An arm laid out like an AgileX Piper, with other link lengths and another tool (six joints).
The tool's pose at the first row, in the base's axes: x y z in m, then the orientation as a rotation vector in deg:
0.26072 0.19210 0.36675 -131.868 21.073 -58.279
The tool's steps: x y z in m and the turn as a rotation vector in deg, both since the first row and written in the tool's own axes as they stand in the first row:
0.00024 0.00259 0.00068 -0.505 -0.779 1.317
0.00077 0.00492 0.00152 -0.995 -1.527 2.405
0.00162 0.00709 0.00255 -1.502 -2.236 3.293
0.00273 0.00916 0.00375 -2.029 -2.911 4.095
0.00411 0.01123 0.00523 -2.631 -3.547 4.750
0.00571 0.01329 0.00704 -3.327 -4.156 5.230
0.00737 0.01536 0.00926 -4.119 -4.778 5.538
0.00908 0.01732 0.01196 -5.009 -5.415 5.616
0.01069 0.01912 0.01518 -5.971 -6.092 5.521
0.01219 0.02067 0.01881 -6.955 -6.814 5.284
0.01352 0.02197 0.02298 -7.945 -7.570 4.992
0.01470 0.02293 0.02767 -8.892 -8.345 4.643
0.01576 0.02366 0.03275 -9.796 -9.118 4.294
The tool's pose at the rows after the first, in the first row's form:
0.26135 0.19022 0.36493 -132.109 22.521 -56.725
0.26230 0.18848 0.36336 -132.398 23.713 -55.313
0.26360 0.18679 0.36196 -132.756 24.707 -54.041
0.26521 0.18513 0.36069 -133.142 25.630 -52.846
0.26720 0.18346 0.35943 -133.632 26.452 -51.765
0.26959 0.18182 0.35812 -134.264 27.149 -50.798
0.27232 0.18032 0.35662 -135.056 27.710 -49.892
0.27544 0.17907 0.35496 -136.038 28.072 -49.074
0.27889 0.17821 0.35307 -137.175 28.271 -48.283
0.28257 0.17776 0.35105 -138.410 28.306 -47.498
0.28654 0.17780 0.34879 -139.684 28.267 -46.686
0.29080 0.17839 0.34638 -140.951 28.127 -45.870
0.29527 0.17938 0.34383 -142.175 27.958 -45.046

